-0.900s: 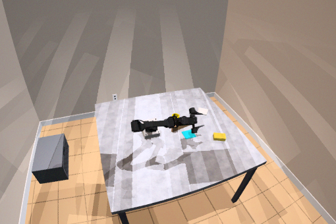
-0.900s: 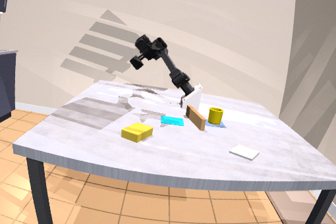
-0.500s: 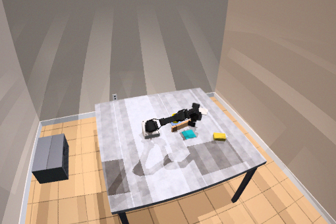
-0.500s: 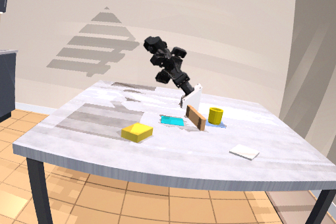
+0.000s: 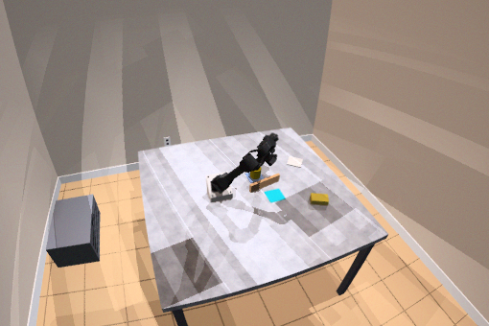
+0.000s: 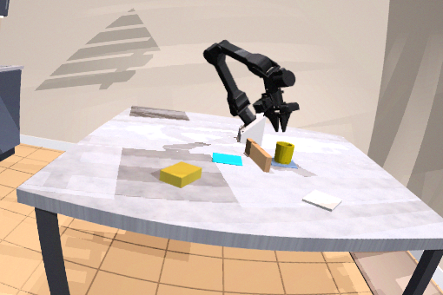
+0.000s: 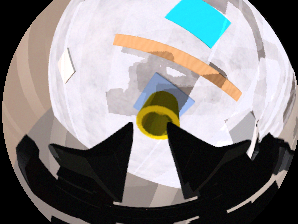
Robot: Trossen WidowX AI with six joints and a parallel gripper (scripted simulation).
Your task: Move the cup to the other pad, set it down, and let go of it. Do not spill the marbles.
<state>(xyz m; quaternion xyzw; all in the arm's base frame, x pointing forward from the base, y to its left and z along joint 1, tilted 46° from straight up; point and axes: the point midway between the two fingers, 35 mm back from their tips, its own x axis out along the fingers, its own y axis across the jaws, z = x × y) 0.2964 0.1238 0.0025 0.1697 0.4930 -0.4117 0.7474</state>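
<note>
Right now my gripper tip is 3 cm past the yellow cup, 3 cm to the right of it and 8 cm above it. From my gripper tip the other things lie so: teal pad: 4 cm ahead, 17 cm to the right, 13 cm below; brown block: 1 cm ahead, 7 cm to the right, 10 cm below; light blue pad: 2 cm behind, 3 cm to the left, 13 cm below.
</note>
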